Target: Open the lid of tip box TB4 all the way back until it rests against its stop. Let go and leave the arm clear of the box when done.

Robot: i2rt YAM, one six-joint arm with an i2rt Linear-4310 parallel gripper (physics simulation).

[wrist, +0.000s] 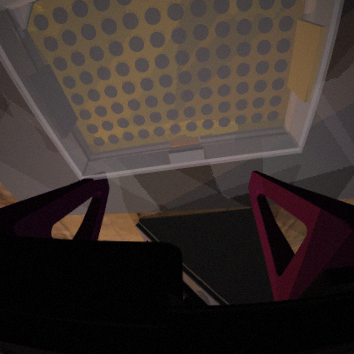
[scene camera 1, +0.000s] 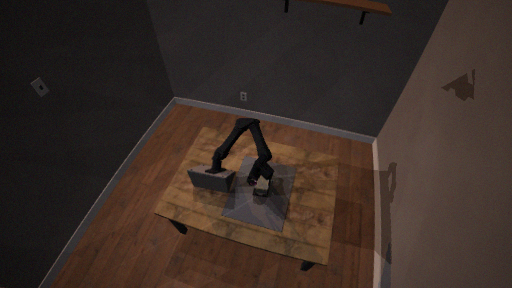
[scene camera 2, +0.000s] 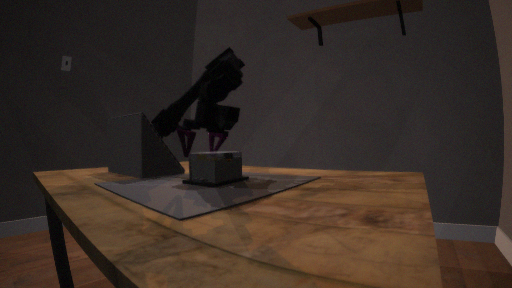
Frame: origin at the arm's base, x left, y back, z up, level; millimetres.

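Seen in the pictures: gripper, fingertip midpoint: [wrist: 178,178] [scene camera 1: 252,179]; arm's base, link origin: [scene camera 1: 215,170] [scene camera 2: 147,143].
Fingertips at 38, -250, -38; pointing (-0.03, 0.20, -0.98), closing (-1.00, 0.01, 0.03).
Observation:
Pixels of each thing's middle, then the offset from my fingertips to it, as dx, dy, dz. Level surfaces: height alone.
- tip box TB4, body centre: [wrist: 171,58] [scene camera 2: 216,167] [scene camera 1: 262,183] +2, -66, -25
- grey mat, surface height: dz -63
- yellow rack, body centre: [wrist: 173,80] [scene camera 2: 215,155] [scene camera 1: 262,181] +2, -65, +5
- wooden table, surface height: dz -66
The tip box TB4 [scene camera 1: 262,187] [scene camera 2: 215,169] is a small grey box on a thin black base on the grey mat [scene camera 1: 275,217] [scene camera 2: 160,202]; no label can be read. In the wrist view its clear lid [wrist: 186,156] lies shut over a yellow rack [wrist: 165,80] with rows of round holes, and a small tab shows at the middle of the near rim. My gripper [scene camera 1: 253,183] [scene camera 2: 200,152] [wrist: 178,178] is open and empty, pointing down. Its fingertips are at the near side of the box, about level with the lid's top in the second scene view. Any contact with the rim cannot be told.
A grey wedge-shaped block [scene camera 1: 211,181] [scene camera 2: 125,145] stands beside the mat at the arm's base. Mat and block are on the wooden table [scene camera 1: 310,220] [scene camera 2: 325,225]. A wall shelf [scene camera 1: 345,5] [scene camera 2: 355,12] is high above and behind.

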